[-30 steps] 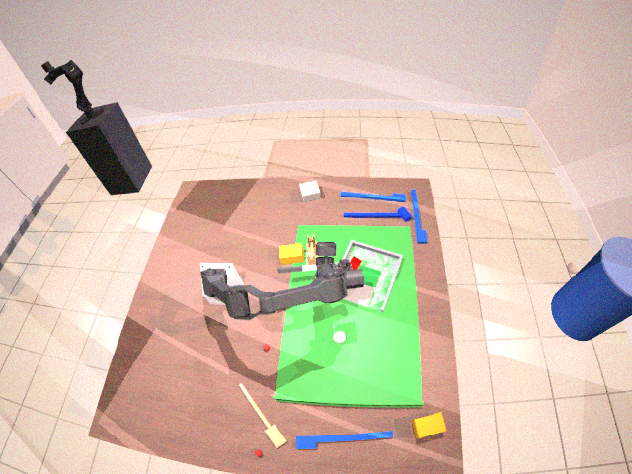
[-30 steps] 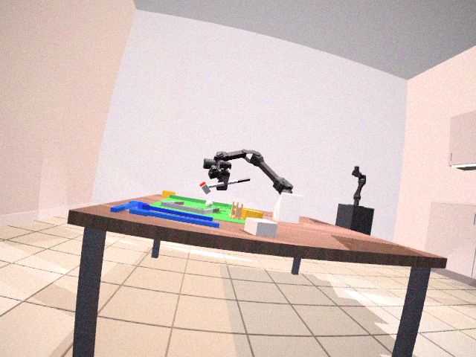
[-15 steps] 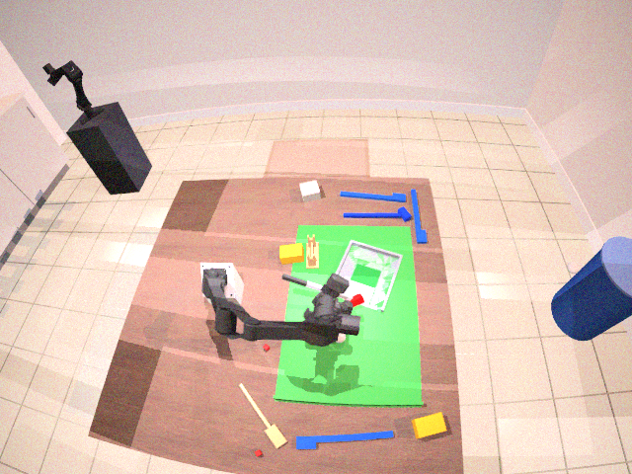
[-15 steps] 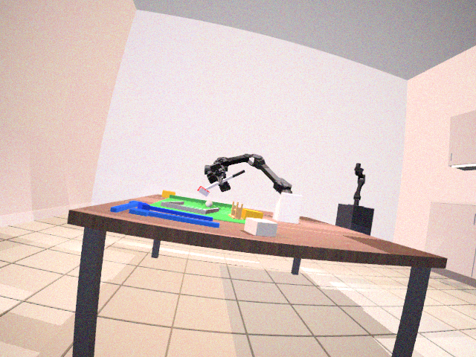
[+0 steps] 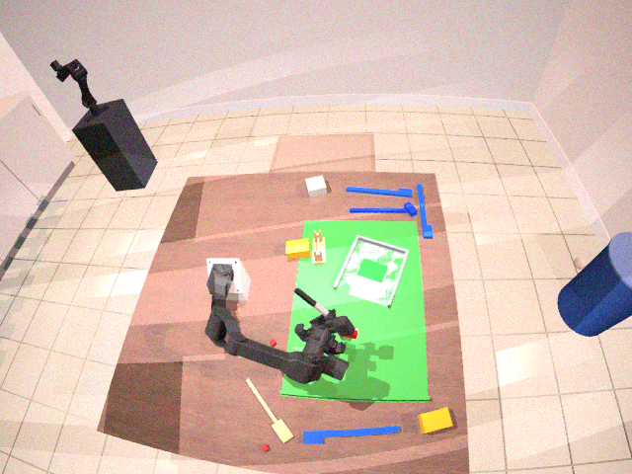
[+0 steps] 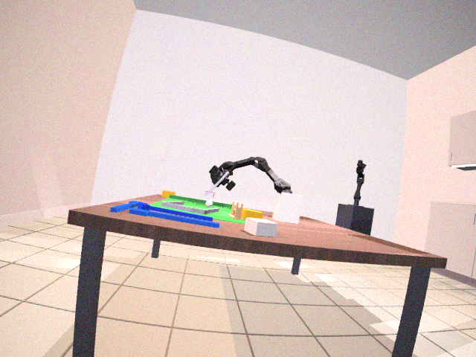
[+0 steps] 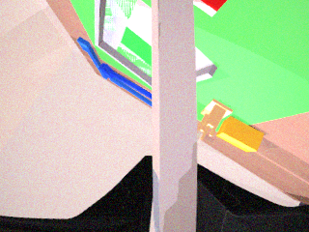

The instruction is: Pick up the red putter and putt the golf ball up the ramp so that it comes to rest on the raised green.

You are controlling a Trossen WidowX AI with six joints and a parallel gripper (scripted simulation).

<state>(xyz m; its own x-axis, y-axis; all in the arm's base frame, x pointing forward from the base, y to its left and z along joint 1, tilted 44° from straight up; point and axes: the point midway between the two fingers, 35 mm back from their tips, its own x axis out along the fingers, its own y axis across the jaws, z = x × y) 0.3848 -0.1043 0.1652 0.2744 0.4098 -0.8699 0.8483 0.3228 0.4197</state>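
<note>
The white golf ball lies 40 mm ahead of my gripper tip, 20 mm to the right of it and 150 mm below it. The rest, counted from my gripper tip: green mat (80 mm ahead, 110 mm to the left, 170 mm below); white block (90 mm behind, 670 mm to the left, 150 mm below).
</note>
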